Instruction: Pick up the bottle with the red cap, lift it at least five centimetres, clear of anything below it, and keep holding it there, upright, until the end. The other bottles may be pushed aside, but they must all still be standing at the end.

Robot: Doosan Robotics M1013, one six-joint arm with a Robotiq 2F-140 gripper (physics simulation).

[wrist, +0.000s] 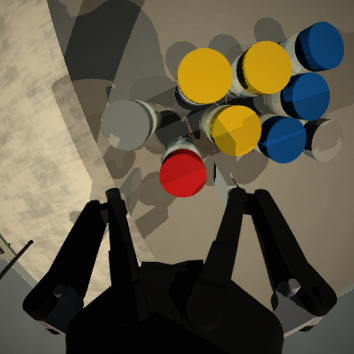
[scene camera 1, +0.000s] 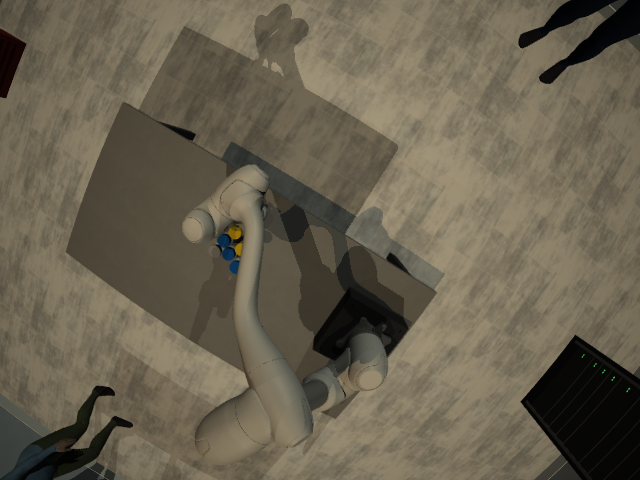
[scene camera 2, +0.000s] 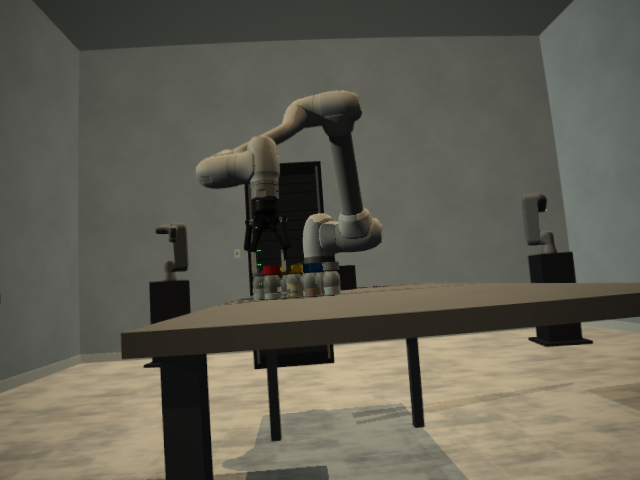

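The red-capped bottle stands upright on the table, at the edge of the bottle group. My gripper is open and empty, pointing down, with its fingertips a little above cap height. In the wrist view the red cap shows between the two fingertips and slightly ahead of them. A yellow-capped bottle stands close on the right and a grey-capped bottle on the left. In scene camera 1 the arm hides the gripper and the red cap.
Behind are two more yellow-capped bottles. Blue-capped bottles and a pale-capped bottle stand to the right. These bottles are upright and close together. The table's edge runs beyond the grey-capped bottle.
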